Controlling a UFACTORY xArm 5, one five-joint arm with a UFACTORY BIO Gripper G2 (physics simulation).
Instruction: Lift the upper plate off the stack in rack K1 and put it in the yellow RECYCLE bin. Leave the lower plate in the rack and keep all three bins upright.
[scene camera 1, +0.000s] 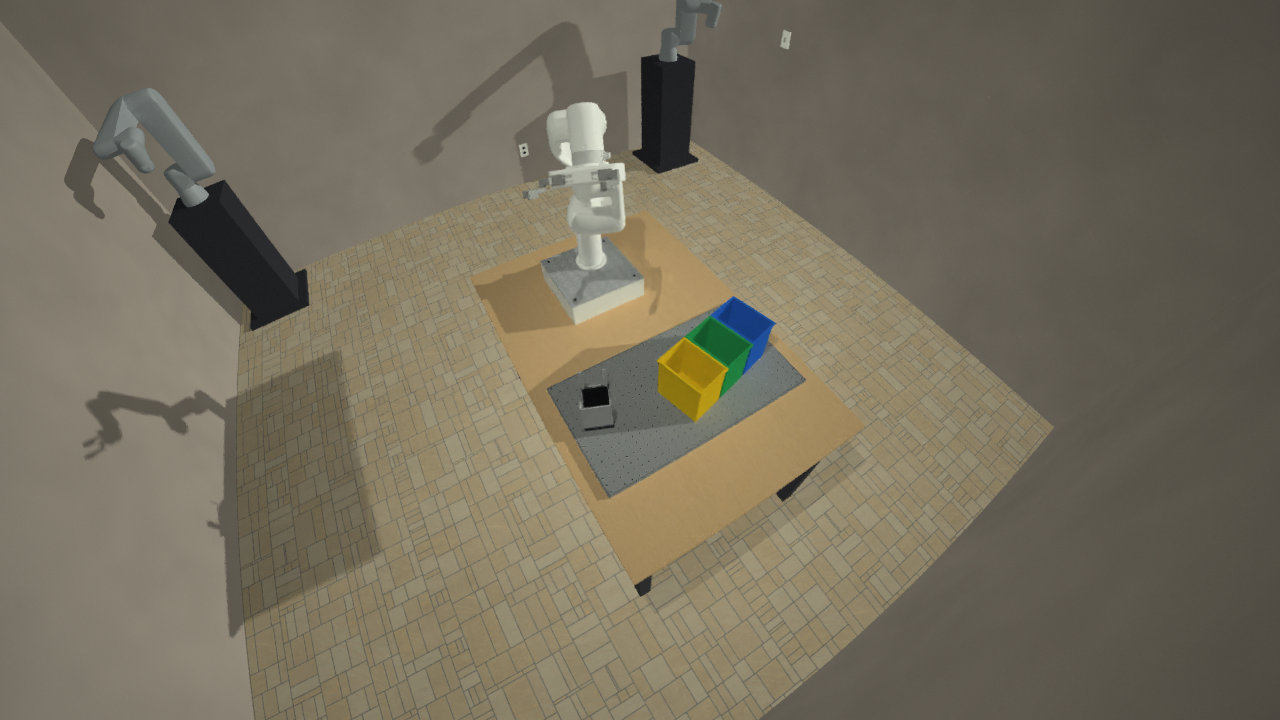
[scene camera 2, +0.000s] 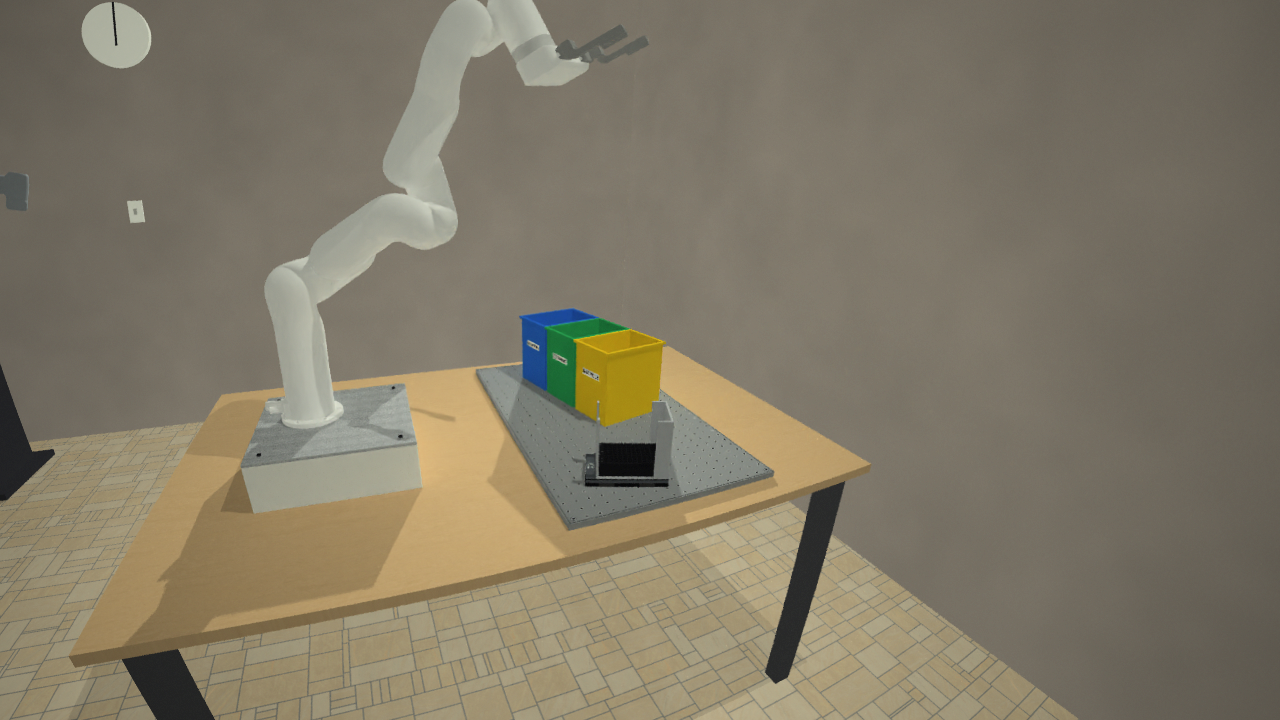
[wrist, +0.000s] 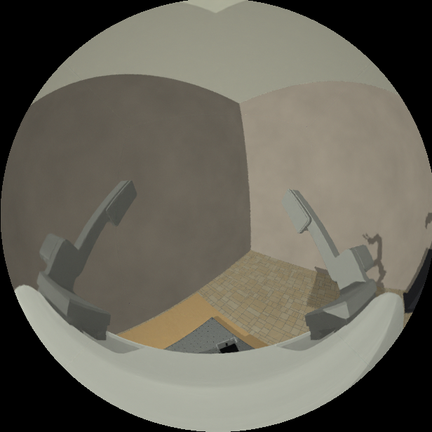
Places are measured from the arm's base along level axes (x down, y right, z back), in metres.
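Pixels of known places: hand at its tool point: (scene camera 1: 567, 190) (scene camera 2: 625, 41); arm's base at its link origin: (scene camera 1: 591, 260) (scene camera 2: 313, 415).
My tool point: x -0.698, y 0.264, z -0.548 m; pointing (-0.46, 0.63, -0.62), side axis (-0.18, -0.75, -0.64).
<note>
Ahead of a thing's pixels: the offset from my tool point to its middle. Level surfaces: height alone.
My gripper (scene camera 1: 572, 185) (scene camera 2: 634, 37) (wrist: 210, 200) is open and empty, high above the table and far from the rack, its fingers pointing sideways and slightly up. The rack K1 {dx +0.715, dy +0.025, dz -0.031 m} (scene camera 1: 597, 416) (scene camera 2: 663, 434) stands near one end of the perforated board, with a grey upright wall on one side. A black plate stack {dx +0.744, dy +0.029, dz -0.040 m} (scene camera 1: 595, 395) (scene camera 2: 626, 459) (wrist: 229, 348) sits in it; I cannot tell the upper plate from the lower one. The yellow bin {dx +0.694, dy -0.260, dz -0.150 m} (scene camera 1: 704, 401) (scene camera 2: 631, 383) stands upright and open-topped, nearest the rack of the three bins.
The green bin {dx +0.694, dy -0.387, dz -0.119 m} (scene camera 1: 737, 367) (scene camera 2: 561, 380) and the blue bin {dx +0.694, dy -0.514, dz -0.088 m} (scene camera 1: 760, 342) (scene camera 2: 534, 362) stand upright in a row behind the yellow bin. All are on the grey perforated board {dx +0.784 m} (scene camera 1: 626, 465) (scene camera 2: 716, 465). The arm's base block (scene camera 1: 608, 304) (scene camera 2: 331, 479) stands on the wooden table {dx +0.797 m} (scene camera 1: 716, 501) (scene camera 2: 358, 573).
</note>
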